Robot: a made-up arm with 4 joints.
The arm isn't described. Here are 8 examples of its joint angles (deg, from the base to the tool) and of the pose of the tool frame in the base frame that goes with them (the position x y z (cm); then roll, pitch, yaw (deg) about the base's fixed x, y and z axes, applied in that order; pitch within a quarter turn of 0, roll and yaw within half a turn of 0).
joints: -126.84 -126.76 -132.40 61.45
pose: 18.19 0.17 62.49 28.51 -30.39 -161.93
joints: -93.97 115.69 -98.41 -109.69
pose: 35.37 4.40 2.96 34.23 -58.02 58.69
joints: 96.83 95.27 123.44 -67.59
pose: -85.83 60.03 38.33 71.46 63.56 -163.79
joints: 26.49 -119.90 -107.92 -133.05
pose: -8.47 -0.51 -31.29 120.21 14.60 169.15
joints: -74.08 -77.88 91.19 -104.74
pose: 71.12 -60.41 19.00 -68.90 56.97 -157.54
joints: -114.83 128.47 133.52 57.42
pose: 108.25 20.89 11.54 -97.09 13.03 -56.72
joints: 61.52 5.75 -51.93 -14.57
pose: 16.73 24.99 -12.60 2.56 10.41 -11.17
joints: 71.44 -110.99 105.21 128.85
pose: -72.57 -64.96 -17.36 74.22 26.15 -28.81
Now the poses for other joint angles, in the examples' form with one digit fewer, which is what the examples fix.
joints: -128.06 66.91 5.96 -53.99
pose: 1.2 77.0 37.4 -167.8 -53.5 158.2
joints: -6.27 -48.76 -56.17 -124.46
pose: 23.3 3.8 0.9 53.5 33.9 -158.3
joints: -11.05 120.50 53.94 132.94
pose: -59.7 60.1 -44.1 55.8 -27.3 -126.2
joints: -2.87 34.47 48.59 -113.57
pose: 56.0 61.5 -21.5 -43.2 -18.3 -72.5
